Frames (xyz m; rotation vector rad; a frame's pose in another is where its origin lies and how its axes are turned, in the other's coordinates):
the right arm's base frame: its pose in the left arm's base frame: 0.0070 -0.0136 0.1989 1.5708 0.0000 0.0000
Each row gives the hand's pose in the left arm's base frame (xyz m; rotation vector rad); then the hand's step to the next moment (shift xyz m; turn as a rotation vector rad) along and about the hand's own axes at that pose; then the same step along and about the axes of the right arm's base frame.
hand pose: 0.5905 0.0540 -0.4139 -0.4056 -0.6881 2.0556
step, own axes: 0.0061 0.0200 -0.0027 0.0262 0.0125 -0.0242
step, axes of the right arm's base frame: -0.0151 -0.0145 0.0028 -0.0097 -0.0274 -0.0242
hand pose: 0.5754 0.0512 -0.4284 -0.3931 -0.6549 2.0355
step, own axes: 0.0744 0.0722 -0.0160 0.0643 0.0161 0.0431
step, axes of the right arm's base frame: -0.0797 -0.0569 -0.0377 -0.0664 0.0241 -0.0356
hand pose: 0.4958 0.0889 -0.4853 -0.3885 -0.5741 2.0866
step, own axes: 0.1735 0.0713 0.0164 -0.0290 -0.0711 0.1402
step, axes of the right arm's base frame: -0.1507 -0.0340 -0.1077 -0.0019 0.1578 0.0254
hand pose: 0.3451 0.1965 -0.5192 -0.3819 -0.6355 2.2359
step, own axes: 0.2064 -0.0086 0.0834 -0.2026 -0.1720 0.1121
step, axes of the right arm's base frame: -0.1693 0.0592 -0.1321 0.1859 0.2026 0.0871
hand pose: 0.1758 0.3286 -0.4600 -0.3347 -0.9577 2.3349
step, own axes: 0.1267 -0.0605 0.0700 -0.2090 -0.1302 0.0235
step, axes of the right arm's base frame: -0.1054 0.0911 -0.0721 0.2115 0.1103 0.0655
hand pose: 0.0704 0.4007 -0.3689 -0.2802 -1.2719 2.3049
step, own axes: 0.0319 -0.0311 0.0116 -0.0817 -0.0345 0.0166
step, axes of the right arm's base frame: -0.0222 0.0341 -0.0216 0.0745 0.0335 0.0384
